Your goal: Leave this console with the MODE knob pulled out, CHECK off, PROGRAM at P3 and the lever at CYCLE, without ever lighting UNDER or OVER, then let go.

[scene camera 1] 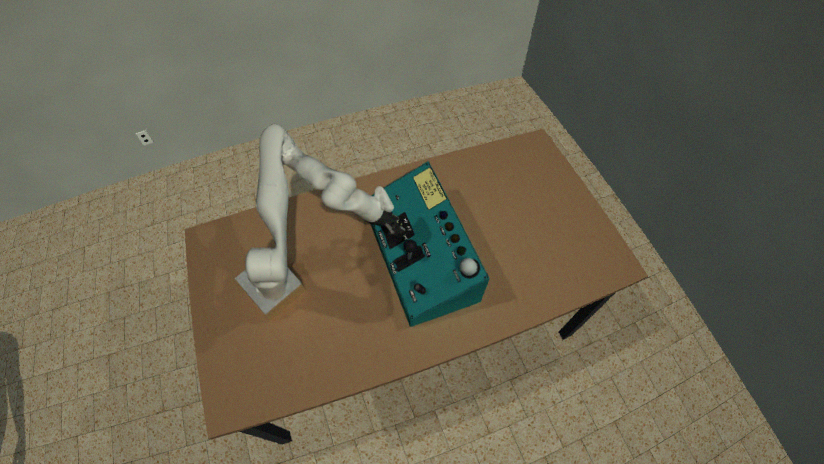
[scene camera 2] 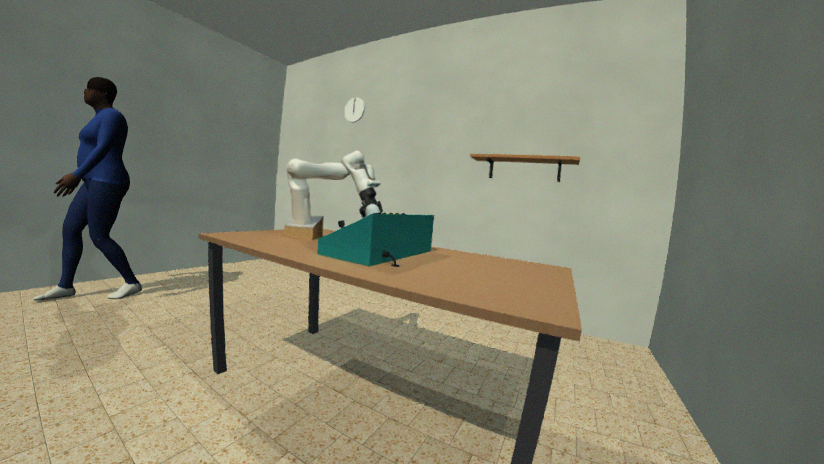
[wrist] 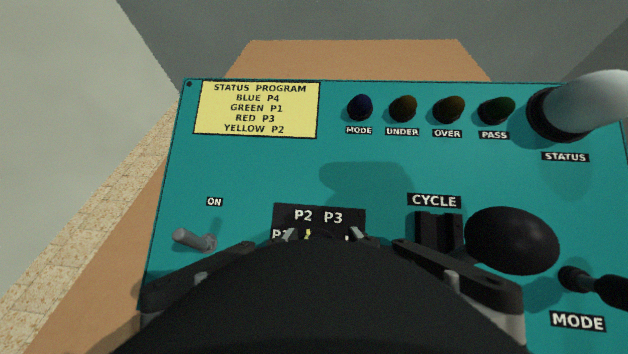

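Observation:
The teal console [scene camera 1: 444,288] [scene camera 2: 345,242] [wrist: 240,170] stands on the table. My gripper [scene camera 1: 397,227] [wrist: 323,238] is half open, its fingertips on either side of the PROGRAM dial, with nothing gripped. The dial's yellow mark [wrist: 308,234] shows below P2; the dial is mostly hidden. The CHECK toggle [wrist: 192,240] tilts left below ON. The black lever ball [scene camera 1: 410,246] [wrist: 512,240] stands beside the CYCLE slot; its exact position is unclear. The MODE knob [scene camera 1: 419,288] [wrist: 612,290] is partly cut off in the wrist view. UNDER [wrist: 403,108] and OVER [wrist: 448,109] look dark.
The MODE lamp [wrist: 360,107] and PASS lamp [wrist: 496,110] look dark, and the STATUS dome [scene camera 1: 469,267] [wrist: 587,106] is whitish grey. A yellow card [scene camera 1: 429,188] [wrist: 256,109] lists red as P3. A person [scene camera 2: 103,144] stands left of the table [scene camera 1: 547,230] [scene camera 2: 490,288].

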